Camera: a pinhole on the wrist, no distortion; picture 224 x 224 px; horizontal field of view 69.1 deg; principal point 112.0 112.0 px. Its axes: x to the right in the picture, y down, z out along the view. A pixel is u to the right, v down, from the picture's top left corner.
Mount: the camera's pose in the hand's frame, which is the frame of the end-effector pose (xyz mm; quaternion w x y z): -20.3 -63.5 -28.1 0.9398 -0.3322 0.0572 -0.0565
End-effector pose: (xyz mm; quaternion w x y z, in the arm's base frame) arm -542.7 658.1 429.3 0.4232 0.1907 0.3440 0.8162
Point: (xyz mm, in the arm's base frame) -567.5 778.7 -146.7
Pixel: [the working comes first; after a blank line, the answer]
In the camera's frame: 199.8 -79.3 -481.9

behind the camera
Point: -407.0 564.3 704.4
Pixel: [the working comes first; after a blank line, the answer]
In the camera's frame: -177.5 -0.8 322.7

23 112
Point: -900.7 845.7 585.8
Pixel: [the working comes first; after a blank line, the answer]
In the camera's frame: 333.4 261.5 237.9

outside the picture
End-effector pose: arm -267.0 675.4 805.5 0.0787 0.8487 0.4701 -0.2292
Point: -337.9 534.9 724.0
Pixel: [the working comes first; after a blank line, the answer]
In the camera's frame: -104.7 -45.9 174.9

15 69
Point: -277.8 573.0 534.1
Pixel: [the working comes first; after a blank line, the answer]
In the camera's frame: 21.7 -86.7 328.1

123 69
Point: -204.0 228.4 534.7
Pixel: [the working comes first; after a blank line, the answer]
In the camera's frame: -247.5 29.6 523.6

35 121
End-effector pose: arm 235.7 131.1 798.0 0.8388 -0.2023 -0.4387 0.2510
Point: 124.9 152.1 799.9
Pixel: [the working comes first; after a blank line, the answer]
In the camera's frame: -43.9 2.1 158.8

67 114
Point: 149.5 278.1 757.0
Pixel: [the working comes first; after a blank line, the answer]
In the camera's frame: 0.6 115.3 218.3

112 198
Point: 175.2 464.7 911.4
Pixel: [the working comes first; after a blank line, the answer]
In the camera's frame: 206.2 120.6 348.8

208 168
